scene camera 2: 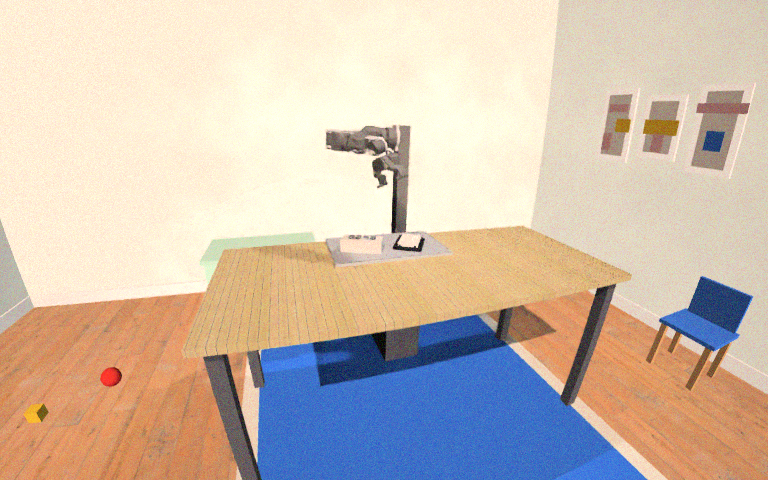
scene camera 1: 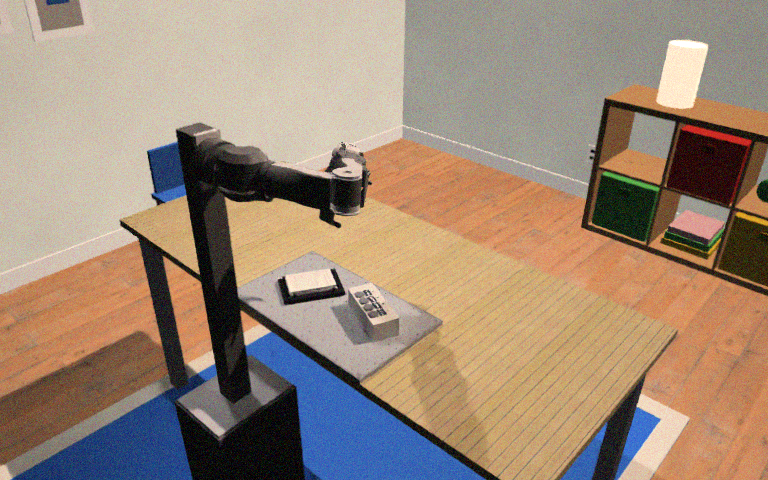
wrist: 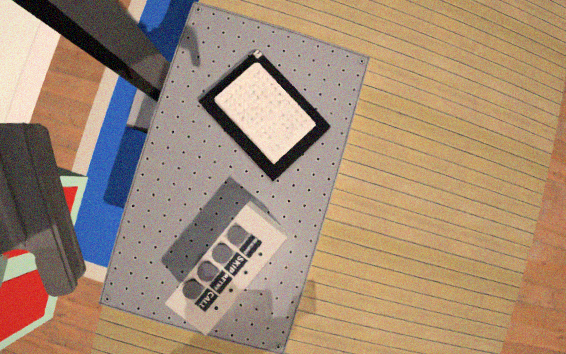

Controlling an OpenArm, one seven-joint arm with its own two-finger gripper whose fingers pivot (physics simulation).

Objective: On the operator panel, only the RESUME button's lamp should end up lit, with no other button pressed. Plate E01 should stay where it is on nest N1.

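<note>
The light operator panel (scene camera 1: 378, 325) (scene camera 2: 360, 245) (wrist: 226, 270) stands on the grey perforated board (scene camera 1: 300, 322) (scene camera 2: 339, 260) (wrist: 180, 200). In the wrist view its grey round buttons form a row; the RESUME button (wrist: 236, 233) is at the upper end, beside a blurred label, then SKIP (wrist: 222, 253), RETRY (wrist: 207, 270) and CALL (wrist: 192, 288). No lamp looks lit. White plate E01 (scene camera 1: 310, 280) (scene camera 2: 409, 241) (wrist: 265, 112) lies flat in the black nest N1 (scene camera 1: 317, 296) (wrist: 299, 149). My gripper (scene camera 1: 352, 204) is open, empty, high above the table; one finger shows at the wrist view's left.
The board lies on the wooden table (scene camera 1: 509, 316) (scene camera 2: 396, 288) (wrist: 440, 175), by the edge nearest the arm's dark column (scene camera 1: 218, 283) (scene camera 2: 400, 198). The nest sits beside the panel with a gap between them. A blue chair (scene camera 2: 705, 316) and a shelf unit (scene camera 1: 594, 164) stand away from the table.
</note>
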